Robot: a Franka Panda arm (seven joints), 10 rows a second.
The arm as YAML. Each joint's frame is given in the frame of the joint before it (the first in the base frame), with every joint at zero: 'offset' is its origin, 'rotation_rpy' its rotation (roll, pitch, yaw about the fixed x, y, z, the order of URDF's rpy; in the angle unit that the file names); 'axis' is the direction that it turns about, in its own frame. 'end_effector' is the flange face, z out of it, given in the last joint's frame.
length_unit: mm
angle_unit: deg
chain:
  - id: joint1
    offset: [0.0, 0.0, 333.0]
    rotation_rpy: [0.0, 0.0, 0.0]
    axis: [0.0, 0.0, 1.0]
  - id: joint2
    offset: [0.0, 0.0, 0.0]
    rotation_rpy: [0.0, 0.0, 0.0]
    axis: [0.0, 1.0, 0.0]
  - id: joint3
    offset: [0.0, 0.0, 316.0]
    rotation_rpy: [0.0, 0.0, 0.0]
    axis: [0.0, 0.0, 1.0]
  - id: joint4
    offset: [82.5, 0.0, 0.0]
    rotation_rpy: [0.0, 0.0, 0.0]
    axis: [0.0, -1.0, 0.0]
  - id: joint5
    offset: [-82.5, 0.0, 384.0]
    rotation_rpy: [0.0, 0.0, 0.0]
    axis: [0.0, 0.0, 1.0]
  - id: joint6
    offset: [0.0, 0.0, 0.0]
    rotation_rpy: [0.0, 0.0, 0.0]
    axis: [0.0, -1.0, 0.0]
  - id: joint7
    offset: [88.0, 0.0, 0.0]
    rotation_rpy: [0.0, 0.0, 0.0]
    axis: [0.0, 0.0, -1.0]
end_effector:
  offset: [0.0, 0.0, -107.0]
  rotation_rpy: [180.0, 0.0, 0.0]
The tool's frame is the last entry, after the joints.
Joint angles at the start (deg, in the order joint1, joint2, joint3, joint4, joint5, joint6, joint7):
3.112 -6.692 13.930 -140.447 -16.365 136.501 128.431
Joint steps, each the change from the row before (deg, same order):
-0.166 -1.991 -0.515 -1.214 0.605 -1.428 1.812
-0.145 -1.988 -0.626 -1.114 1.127 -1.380 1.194
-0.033 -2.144 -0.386 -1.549 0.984 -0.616 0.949
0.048 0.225 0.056 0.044 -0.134 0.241 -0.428
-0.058 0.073 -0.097 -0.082 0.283 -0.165 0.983
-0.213 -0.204 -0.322 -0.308 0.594 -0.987 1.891
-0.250 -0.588 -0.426 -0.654 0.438 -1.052 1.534
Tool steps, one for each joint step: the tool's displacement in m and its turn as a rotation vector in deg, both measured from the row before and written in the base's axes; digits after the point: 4 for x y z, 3 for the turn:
-0.0073 -0.0091 0.0047 -0.183 0.160 -3.224
-0.0069 -0.0092 0.0052 0.234 0.249 -3.048
-0.0089 -0.0062 0.0039 0.329 -0.130 -2.201
0.0005 0.0011 -0.0010 -0.052 0.032 0.665
-0.0004 -0.0014 -0.0014 0.223 0.147 -1.341
-0.0023 -0.0054 -0.0022 0.188 0.693 -2.998
-0.0042 -0.0070 -0.0019 -0.035 0.754 -2.708

